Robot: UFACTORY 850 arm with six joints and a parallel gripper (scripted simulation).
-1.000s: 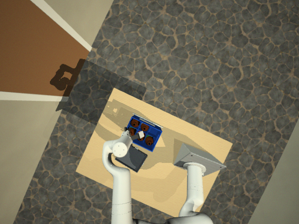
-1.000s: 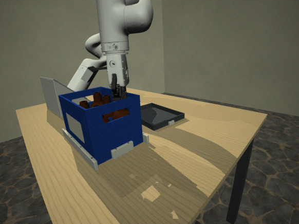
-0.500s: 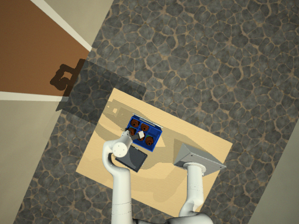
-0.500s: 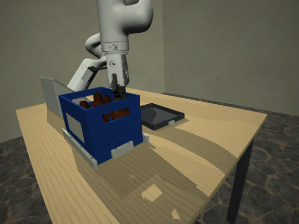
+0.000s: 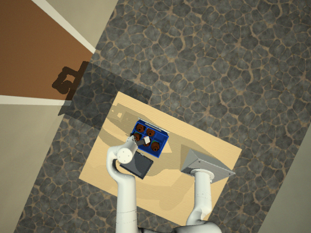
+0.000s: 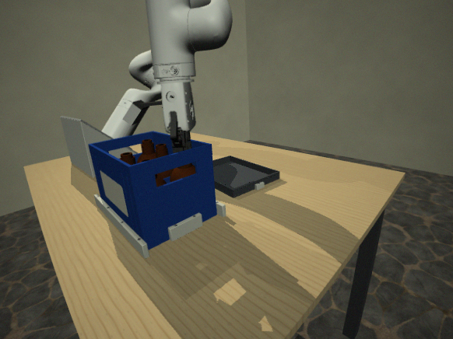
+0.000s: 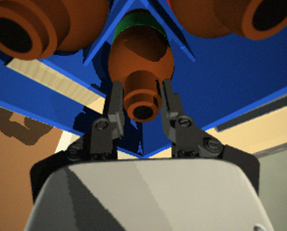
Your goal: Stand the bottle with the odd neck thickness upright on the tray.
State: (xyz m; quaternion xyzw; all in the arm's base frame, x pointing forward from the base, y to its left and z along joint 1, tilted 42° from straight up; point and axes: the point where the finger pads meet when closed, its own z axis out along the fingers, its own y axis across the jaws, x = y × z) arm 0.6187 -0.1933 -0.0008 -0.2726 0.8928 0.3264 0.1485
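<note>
The blue crate lies 100 mm behind my hand, 70 mm below it and 30 mm to the right of it. Also, from my hand: brown bottle: 170 mm behind, 70 mm below, 30 mm to the left; then dark tray: 250 mm to the left, 150 mm below, 60 mm behind.
</note>
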